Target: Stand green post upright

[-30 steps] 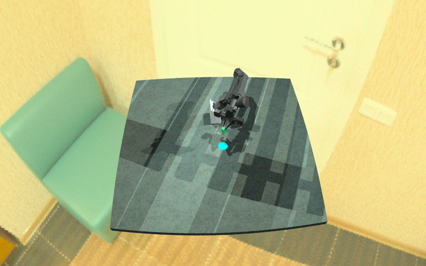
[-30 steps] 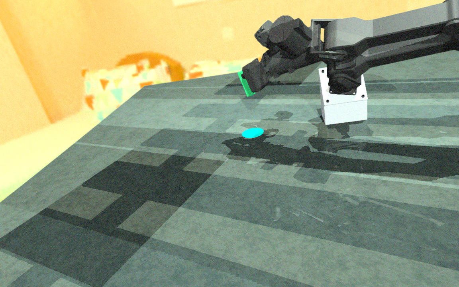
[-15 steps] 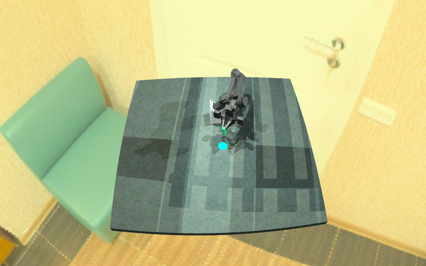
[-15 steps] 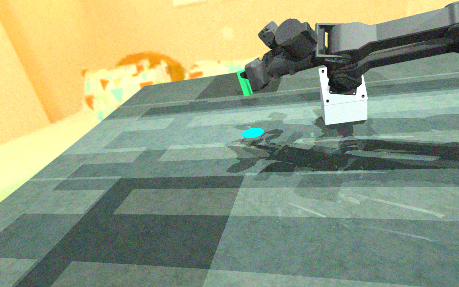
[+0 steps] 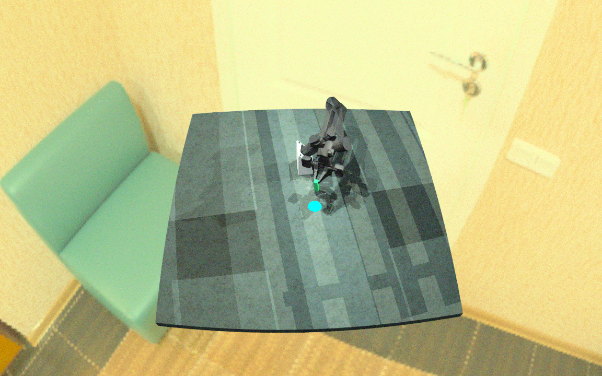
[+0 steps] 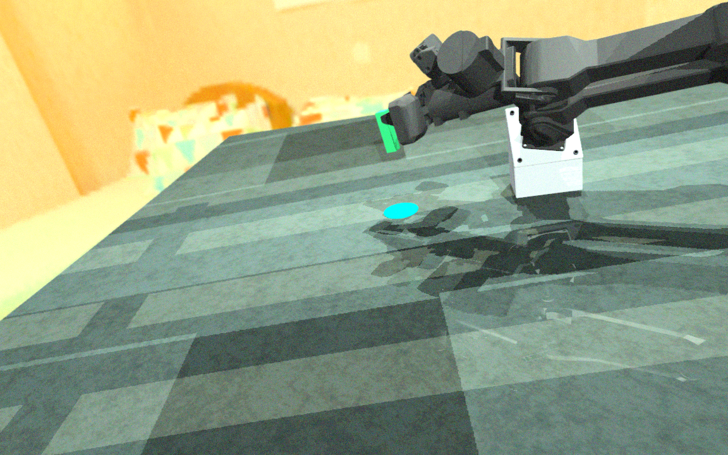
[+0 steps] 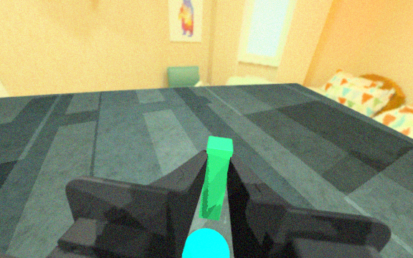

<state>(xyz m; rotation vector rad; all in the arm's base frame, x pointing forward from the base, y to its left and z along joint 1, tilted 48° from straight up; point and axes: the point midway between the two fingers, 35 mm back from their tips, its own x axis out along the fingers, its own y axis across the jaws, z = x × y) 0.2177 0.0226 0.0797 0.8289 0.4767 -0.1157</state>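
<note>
My gripper tip is 170 mm above the cyan circle. Round my gripper tip: green post (20 mm below).
</note>
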